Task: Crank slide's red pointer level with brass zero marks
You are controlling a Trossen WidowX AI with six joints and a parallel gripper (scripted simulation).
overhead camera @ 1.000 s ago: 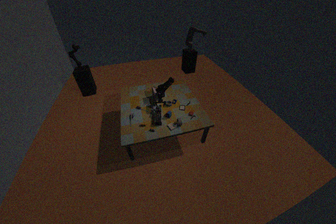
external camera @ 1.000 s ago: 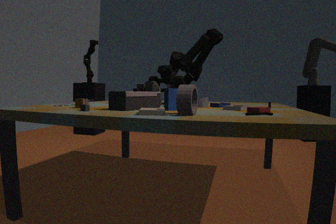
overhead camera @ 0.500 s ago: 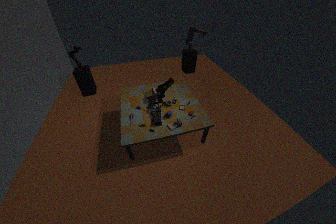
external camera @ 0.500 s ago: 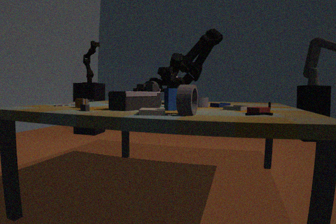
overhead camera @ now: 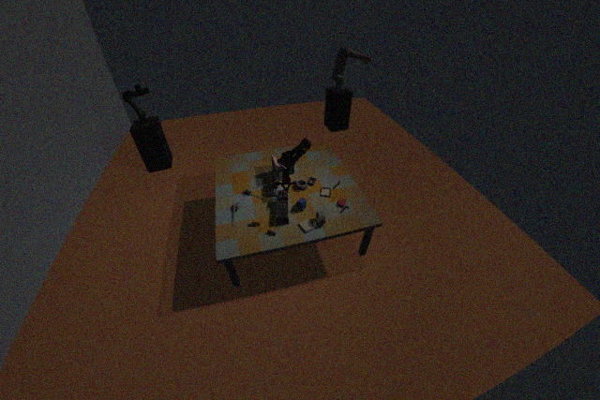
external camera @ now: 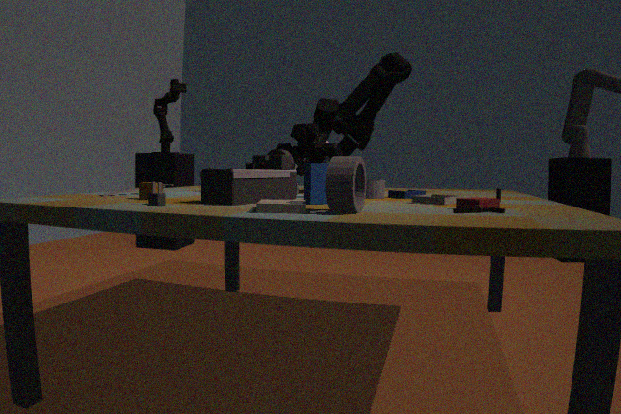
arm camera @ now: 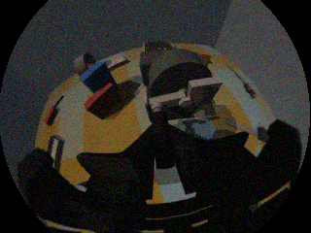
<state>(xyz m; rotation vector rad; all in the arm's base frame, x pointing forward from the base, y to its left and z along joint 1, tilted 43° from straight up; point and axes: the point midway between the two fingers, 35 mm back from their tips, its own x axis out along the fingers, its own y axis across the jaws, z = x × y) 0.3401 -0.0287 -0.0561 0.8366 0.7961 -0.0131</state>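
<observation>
My gripper tip is now 10 cm short of the red pointer, 6 cm to the left of it and 2 cm below it. The rest, counted from my gripper tip: blue block: 16 cm ahead, 9 cm to the left, 1 cm below; yellow block: 20 cm ahead, 32 cm to the right, 4 cm below; dark crank handle: 2 cm behind, 1 cm to the left, 2 cm above.
</observation>
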